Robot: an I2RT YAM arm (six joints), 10 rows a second.
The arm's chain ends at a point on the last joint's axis. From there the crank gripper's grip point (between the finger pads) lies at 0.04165 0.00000 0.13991 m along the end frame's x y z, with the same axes.
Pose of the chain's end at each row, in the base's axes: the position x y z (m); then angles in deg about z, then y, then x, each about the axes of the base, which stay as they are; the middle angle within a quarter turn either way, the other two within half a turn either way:
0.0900, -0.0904, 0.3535, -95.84, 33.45, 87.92
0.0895, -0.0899, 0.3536, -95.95, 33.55, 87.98
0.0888, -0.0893, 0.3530, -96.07, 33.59, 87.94
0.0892, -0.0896, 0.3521, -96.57, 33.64, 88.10
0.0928, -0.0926, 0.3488, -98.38, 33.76, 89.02
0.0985, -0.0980, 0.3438, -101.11, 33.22, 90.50
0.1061, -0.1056, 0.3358, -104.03, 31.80, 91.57
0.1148, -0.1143, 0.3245, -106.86, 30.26, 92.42
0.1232, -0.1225, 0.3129, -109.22, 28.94, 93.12
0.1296, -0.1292, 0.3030, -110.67, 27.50, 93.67
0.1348, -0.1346, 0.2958, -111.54, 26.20, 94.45
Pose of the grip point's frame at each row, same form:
0.1636, -0.2109, 0.3164, -95.84, 33.45, 87.92
0.1632, -0.2103, 0.3164, -95.95, 33.55, 87.98
0.1625, -0.2097, 0.3159, -96.07, 33.59, 87.94
0.1627, -0.2100, 0.3147, -96.57, 33.64, 88.10
0.1655, -0.2130, 0.3096, -98.38, 33.76, 89.02
0.1684, -0.2191, 0.3019, -101.11, 33.22, 90.50
0.1712, -0.2287, 0.2920, -104.03, 31.80, 91.57
0.1749, -0.2394, 0.2793, -106.86, 30.26, 92.42
0.1789, -0.2492, 0.2666, -109.22, 28.94, 93.12
0.1812, -0.2573, 0.2557, -110.67, 27.50, 93.67
0.1829, -0.2635, 0.2469, -111.54, 26.20, 94.45

